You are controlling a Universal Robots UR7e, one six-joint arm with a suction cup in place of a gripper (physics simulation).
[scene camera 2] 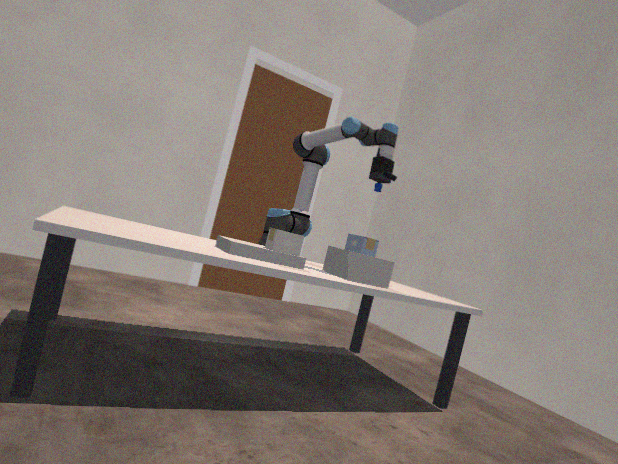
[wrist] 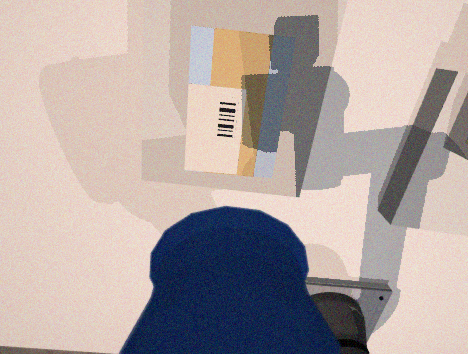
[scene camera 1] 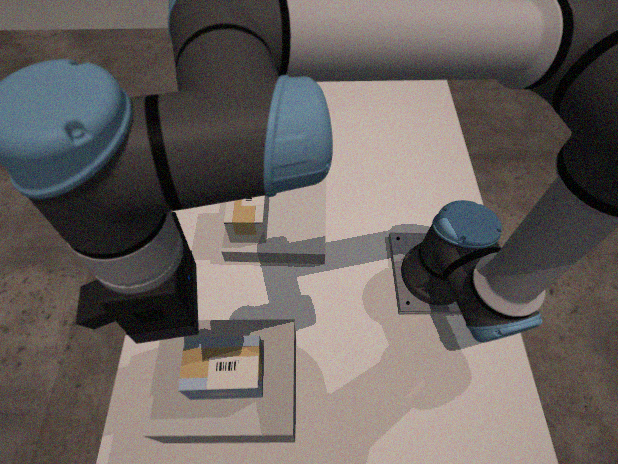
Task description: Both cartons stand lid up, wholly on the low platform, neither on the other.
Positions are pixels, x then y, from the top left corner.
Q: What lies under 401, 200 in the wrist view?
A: A low grey platform.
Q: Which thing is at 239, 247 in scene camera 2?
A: A low grey platform.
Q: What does the suction cup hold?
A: Nothing.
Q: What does the carton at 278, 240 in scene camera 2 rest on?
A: A low grey platform.
